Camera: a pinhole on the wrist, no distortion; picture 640 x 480 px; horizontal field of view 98.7 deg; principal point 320.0 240.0 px. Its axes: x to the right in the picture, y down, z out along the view. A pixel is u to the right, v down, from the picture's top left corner.
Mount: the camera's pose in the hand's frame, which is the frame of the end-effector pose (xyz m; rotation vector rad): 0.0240 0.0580 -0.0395 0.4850 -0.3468 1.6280
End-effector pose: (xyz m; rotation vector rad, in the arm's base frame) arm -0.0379 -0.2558 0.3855 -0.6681 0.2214 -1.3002
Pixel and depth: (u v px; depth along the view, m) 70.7 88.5 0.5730
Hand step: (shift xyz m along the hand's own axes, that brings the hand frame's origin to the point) 0.4362 -0.6366 0.1752
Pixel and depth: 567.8 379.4 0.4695
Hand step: -0.1917 0.1631 0.5921
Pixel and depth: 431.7 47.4 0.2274
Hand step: 0.2000 0.0437 0.1939
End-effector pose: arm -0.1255 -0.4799 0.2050 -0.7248 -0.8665 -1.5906
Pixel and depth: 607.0 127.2 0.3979
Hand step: 0.1993 0.2383 0.5032
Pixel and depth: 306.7 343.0 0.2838
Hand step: -0.0499 -0.1064 0.2045
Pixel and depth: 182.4 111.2 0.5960
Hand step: 0.3866 -0.4614 0.3084
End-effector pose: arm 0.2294 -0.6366 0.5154 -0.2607 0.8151 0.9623
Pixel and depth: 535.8 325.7 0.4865
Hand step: -0.1012 0.1291 0.5810
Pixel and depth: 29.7 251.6 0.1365
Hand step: 0.0433 -0.1344 0.0061
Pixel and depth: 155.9 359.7 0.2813
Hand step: -0.0552 -0.2400 0.1258
